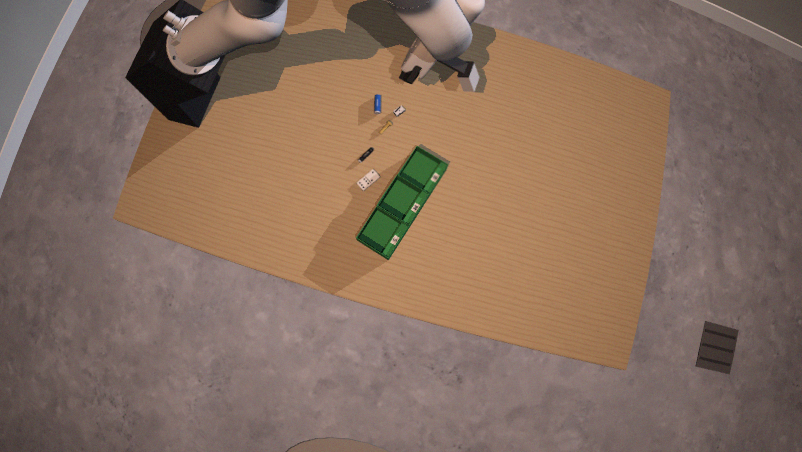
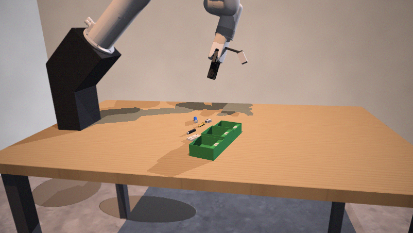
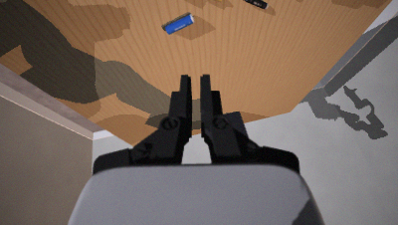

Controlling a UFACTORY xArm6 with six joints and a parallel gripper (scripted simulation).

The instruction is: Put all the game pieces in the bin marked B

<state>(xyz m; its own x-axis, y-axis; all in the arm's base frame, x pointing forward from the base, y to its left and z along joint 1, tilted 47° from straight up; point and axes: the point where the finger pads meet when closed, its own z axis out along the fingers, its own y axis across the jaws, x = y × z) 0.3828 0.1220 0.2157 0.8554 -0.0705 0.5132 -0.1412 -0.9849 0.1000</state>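
The green three-compartment bin is 220 mm to the right of my hand, 180 mm below it and 70 mm ahead of it. From my hand the other things lie so: blue cylinder 200 mm below, 70 mm behind, 10 mm to the right; then grey piece 200 mm below, 20 mm behind, 10 mm to the right; then brass bolt 200 mm below, 60 mm to the right, 30 mm behind.
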